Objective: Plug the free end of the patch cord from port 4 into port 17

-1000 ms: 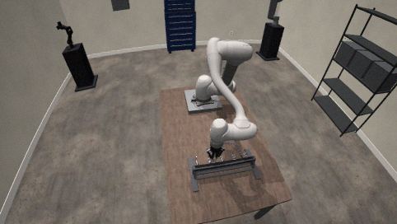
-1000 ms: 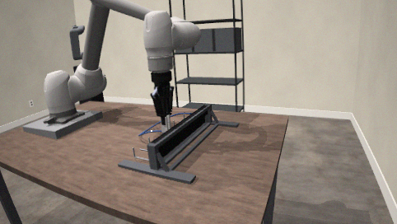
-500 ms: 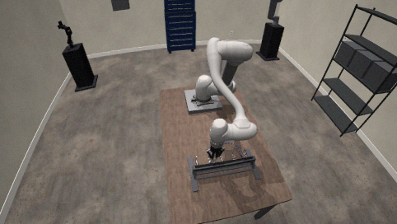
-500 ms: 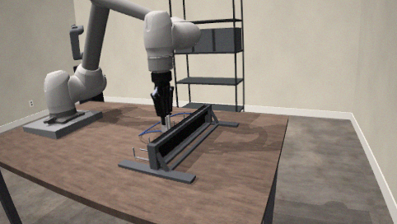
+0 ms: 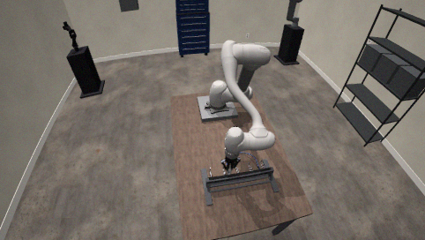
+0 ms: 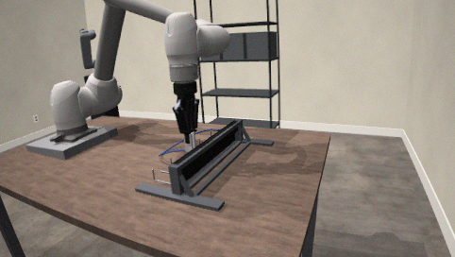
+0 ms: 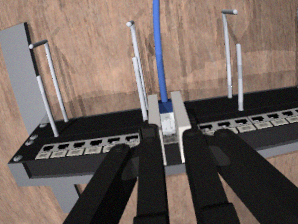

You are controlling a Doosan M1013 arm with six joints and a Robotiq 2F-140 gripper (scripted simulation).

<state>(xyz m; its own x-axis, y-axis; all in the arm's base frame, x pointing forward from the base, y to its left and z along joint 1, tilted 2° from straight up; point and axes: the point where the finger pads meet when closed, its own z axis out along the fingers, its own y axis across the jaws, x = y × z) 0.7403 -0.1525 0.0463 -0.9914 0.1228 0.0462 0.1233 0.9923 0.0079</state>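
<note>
Right now the plug is 10 mm ahead of my hand and 30 mm below it.
</note>
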